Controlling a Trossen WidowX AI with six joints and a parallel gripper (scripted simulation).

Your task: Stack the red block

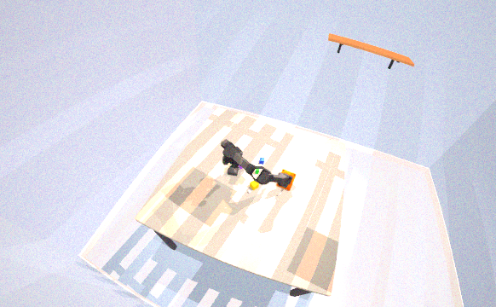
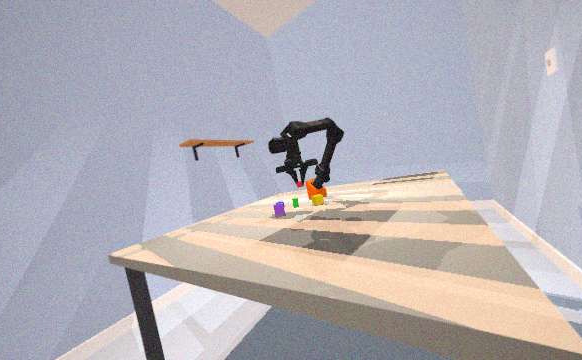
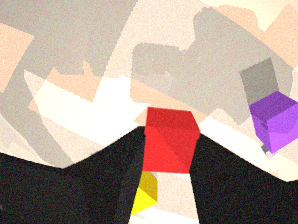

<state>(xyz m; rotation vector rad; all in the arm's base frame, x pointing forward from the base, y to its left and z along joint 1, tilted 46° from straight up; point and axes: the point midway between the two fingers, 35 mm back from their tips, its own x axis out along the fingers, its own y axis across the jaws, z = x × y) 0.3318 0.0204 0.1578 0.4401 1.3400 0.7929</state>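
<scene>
Now: gripper tip 10 cm past the blue block, 25 cm to the left of it and 11 cm above it. Also, from my gripper tip: yellow block (14 cm behind, 2 cm to the right, 10 cm below); red block (right at my gripper tip); purple block (2 cm ahead, 15 cm to the right, 10 cm below).
</scene>
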